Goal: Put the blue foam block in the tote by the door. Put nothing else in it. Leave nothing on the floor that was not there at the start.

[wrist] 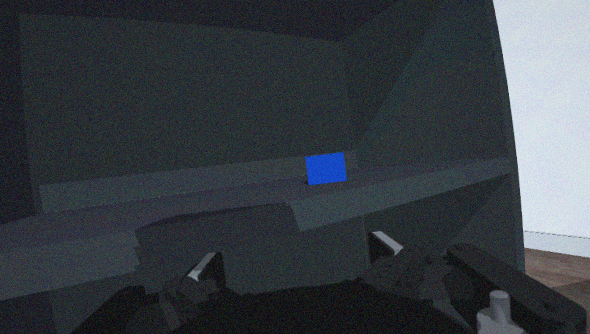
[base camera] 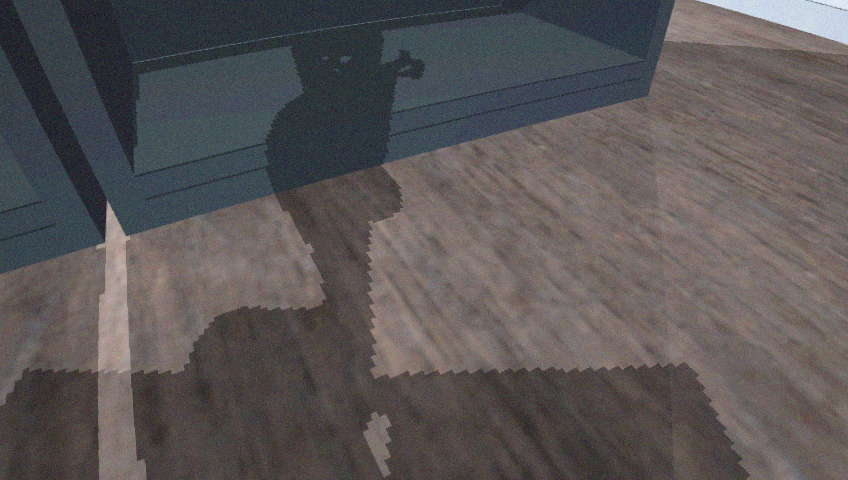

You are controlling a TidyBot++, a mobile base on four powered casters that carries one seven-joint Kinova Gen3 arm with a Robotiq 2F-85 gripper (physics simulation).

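Places are measured from the arm's base along level axes (x up, y right, z ahead), in millimetres.
Pixels of known places: gripper, between the fingertips: (wrist: 296, 259).
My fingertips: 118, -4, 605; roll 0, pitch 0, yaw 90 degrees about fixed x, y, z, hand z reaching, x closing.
Note:
For each thing: its top centre in the pictures, then the offset to it from my fingertips, as dx, dy, dz. "spot": a spot on its surface instead. Level surfaces: height alone.
- blue foam block, centre of its top: (wrist: 324, 155) +64, +64, +314
- wooden floor, height of its surface: dx -514
- cabinet's right side panel, a spot on its surface: (wrist: 505, 150) spot: +31, +424, +334
The blue foam block (wrist: 326, 168) sits on a shelf (wrist: 400, 192) of a dark cabinet in the wrist view, right of the middle, towards the shelf's right end. My gripper (wrist: 296, 259) is open, with its two fingertips wide apart and no object between them. It is in front of the shelf, and the block shows beyond the fingertips, apart from them. The block does not show in the base camera view. The tote does not show in either view.
The dark blue-grey cabinet (base camera: 517, 127) stands on the wooden floor (base camera: 535, 237) ahead of the base, with a second unit (base camera: 29, 246) at the left. The cabinet's right side panel (wrist: 505, 150) stands right of the block. A pale wall (wrist: 555, 125) shows beyond it.

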